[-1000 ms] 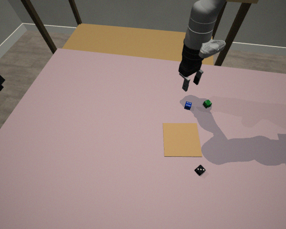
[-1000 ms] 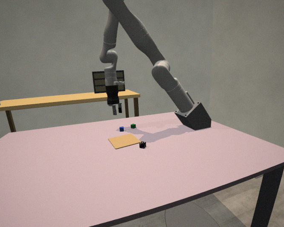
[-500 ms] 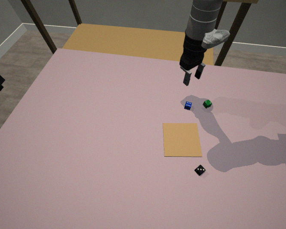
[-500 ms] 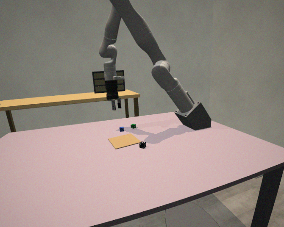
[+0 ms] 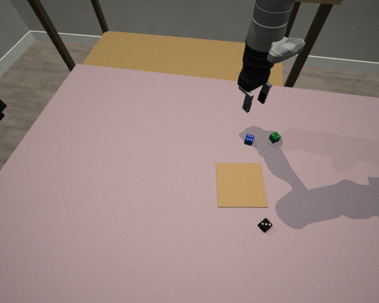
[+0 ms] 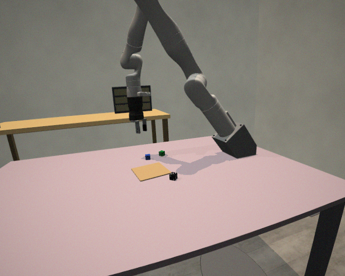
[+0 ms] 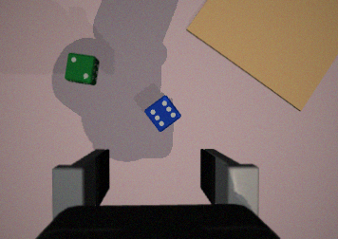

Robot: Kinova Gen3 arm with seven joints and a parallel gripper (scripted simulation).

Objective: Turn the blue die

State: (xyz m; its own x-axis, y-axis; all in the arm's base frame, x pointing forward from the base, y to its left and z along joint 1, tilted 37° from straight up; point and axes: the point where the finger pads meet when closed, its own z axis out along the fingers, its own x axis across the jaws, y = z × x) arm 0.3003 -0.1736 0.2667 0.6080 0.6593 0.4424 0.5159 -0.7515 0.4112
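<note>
The black die is 5 cm behind my hand, 30 cm to the left of it and 15 cm below it. Round my hand: blue die: 1 cm behind, 3 cm to the left, 15 cm below; then tan mat: 1 cm ahead, 18 cm to the left, 16 cm below; then green die: 10 cm behind, 1 cm to the left, 15 cm below.
</note>
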